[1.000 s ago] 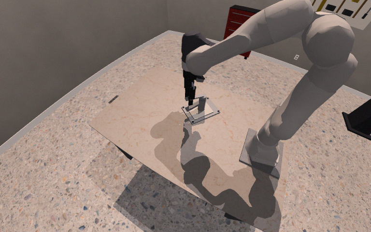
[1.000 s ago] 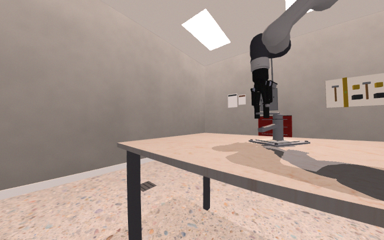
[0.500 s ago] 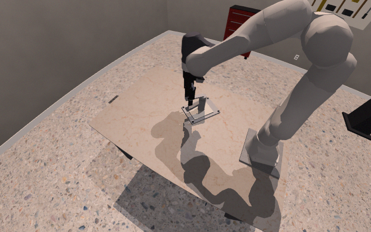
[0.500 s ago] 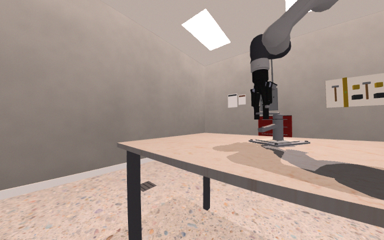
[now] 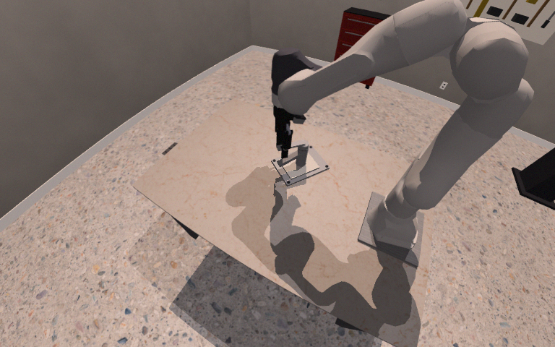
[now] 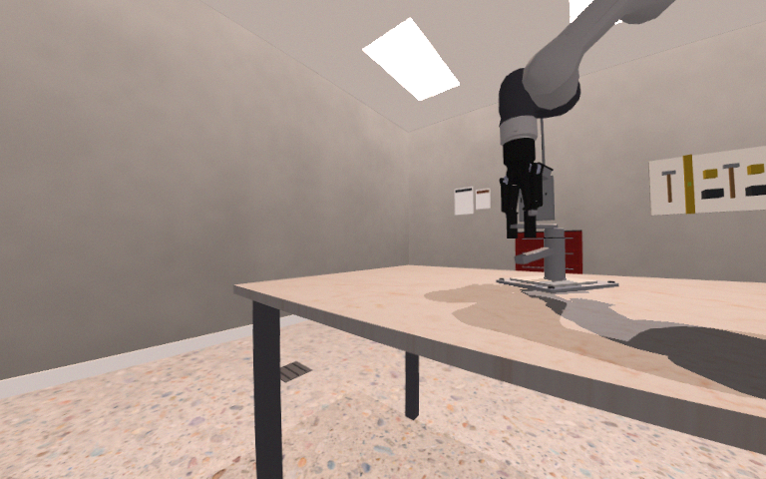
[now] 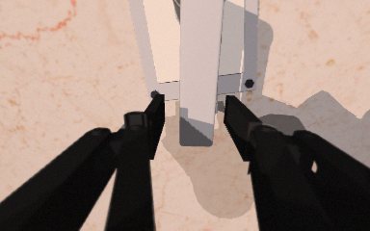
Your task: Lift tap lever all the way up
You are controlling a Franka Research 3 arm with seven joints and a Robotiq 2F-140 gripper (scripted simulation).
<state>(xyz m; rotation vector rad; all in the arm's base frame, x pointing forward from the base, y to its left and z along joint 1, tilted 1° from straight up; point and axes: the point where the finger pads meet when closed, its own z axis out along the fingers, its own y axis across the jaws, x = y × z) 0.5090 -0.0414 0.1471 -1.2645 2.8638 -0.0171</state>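
The lever lies 30 mm behind my hand and 30 mm to the right of it.
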